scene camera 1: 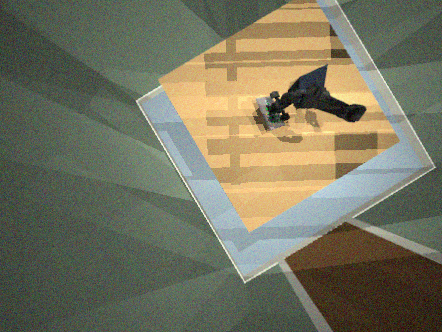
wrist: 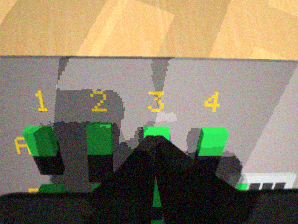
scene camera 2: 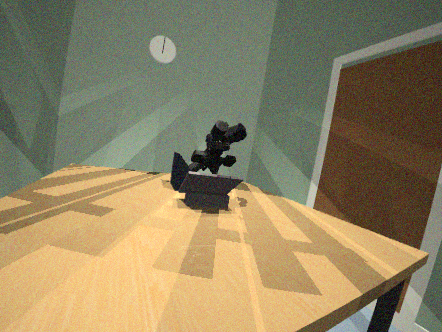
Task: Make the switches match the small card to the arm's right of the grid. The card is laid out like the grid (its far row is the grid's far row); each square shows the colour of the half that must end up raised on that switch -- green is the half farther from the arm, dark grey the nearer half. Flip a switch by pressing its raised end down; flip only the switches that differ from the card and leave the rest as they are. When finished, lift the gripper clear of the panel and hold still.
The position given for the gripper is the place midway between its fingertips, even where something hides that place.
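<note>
The gripper appears in scene camera 2 (scene camera 2: 215,176) and again in the wrist view (wrist: 154,142), while a switch (wrist: 41,141) is visible as well.
</note>
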